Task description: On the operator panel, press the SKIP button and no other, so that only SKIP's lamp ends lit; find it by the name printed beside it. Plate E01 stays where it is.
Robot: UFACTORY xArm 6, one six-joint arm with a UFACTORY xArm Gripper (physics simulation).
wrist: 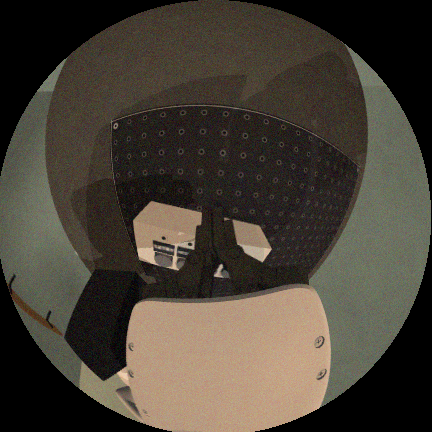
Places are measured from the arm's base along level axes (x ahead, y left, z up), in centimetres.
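Pixels of known places: gripper, fingertip midpoint: (215,219); arm's base, link origin: (113,344).
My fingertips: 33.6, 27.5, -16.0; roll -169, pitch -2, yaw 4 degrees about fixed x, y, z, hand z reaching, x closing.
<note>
For each thing: its top centre in the pictures, then the offset to it from my fingertips, as dx, dy, dz. "pt": a spot on its surface instead. Level surfaces: height alone.
- operator panel, top centre: (199,260) -2.7, -5.3, -0.1
- left button, top centre: (162,261) -7.5, -5.2, -0.1
- second button, top centre: (185,266) -4.8, -6.4, -0.1
- dark name label, surface spot: (163,246) pt -6.5, -2.9, -0.4
- perforated board, surface height: dz -5.7
The operator panel (167,222), a pale box with a sloped front, stands on the dark perforated board. My gripper (215,219) is shut and empty; its fingers reach over the middle of the panel and hide that part. Left of the fingers, two round grey buttons show, a left button (163,258) and a second button (181,262) partly covered by the gripper. Above each is a dark name label (163,246), too blurred to read. Small dark lamps (163,238) (190,244) sit above the labels. I cannot tell which button is SKIP. Plate E01 cannot be made out.
The perforated board (212,162) lies under and behind the panel, on a brown round table (175,45). A black block-shaped part (100,320) is at the lower left. A brown curved strip with dark hooks (35,312) shows at the far left. The pale wrist housing (227,355) fills the bottom.
</note>
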